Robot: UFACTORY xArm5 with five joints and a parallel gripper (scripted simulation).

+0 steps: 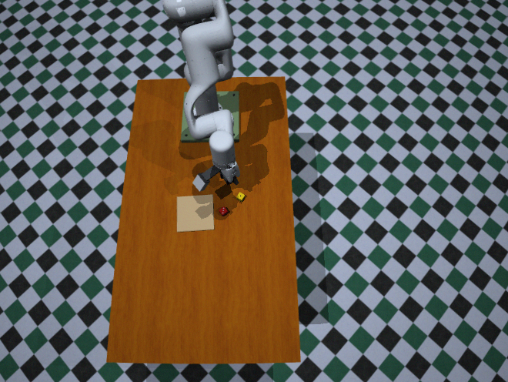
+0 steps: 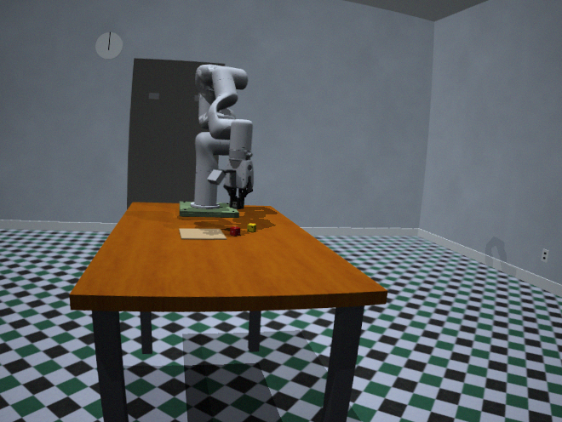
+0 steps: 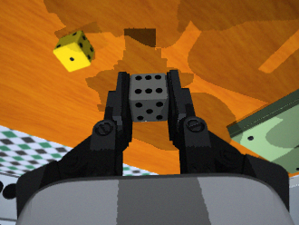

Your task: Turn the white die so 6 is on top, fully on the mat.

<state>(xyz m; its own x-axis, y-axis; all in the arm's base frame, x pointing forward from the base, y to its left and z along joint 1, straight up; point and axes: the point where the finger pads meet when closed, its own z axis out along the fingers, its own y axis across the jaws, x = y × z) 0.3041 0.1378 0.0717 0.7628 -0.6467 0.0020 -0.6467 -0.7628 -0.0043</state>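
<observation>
Now: hand 130 mm short of the tan mat, 110 mm to the left of it and 90 mm above it. The rest, counted from my hand: yellow die (40 mm ahead, 60 mm to the left, 80 mm below); then white die (10 mm below); then red die (110 mm ahead, 80 mm below).
</observation>
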